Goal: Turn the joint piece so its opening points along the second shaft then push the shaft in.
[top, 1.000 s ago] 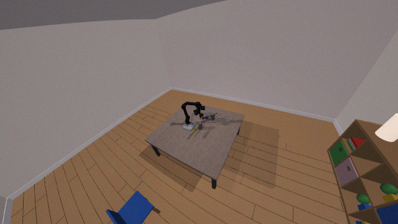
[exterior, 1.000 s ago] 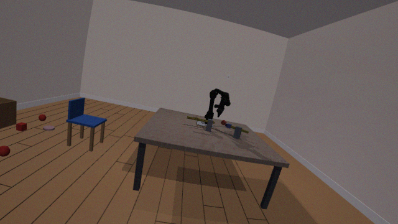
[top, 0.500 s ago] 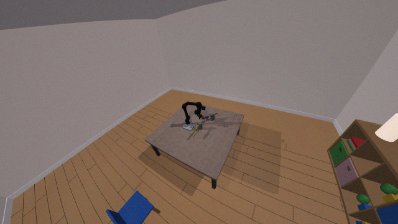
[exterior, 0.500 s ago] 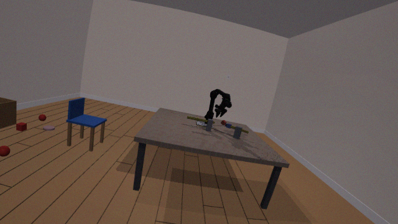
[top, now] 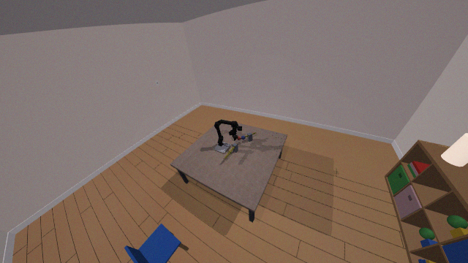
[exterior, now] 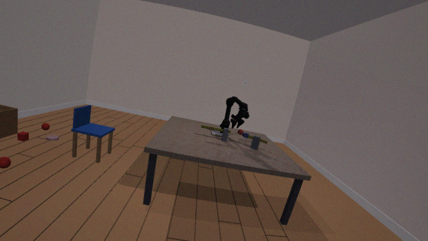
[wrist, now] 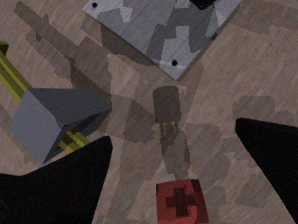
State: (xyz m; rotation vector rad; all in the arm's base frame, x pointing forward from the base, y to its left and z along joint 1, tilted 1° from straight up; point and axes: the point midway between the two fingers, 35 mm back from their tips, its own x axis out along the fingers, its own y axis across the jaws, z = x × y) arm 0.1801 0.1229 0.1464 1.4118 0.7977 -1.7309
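Now: the red square joint piece 4 cm ahead of my gripper tip, 7 cm to the left of it and 2 cm below it.
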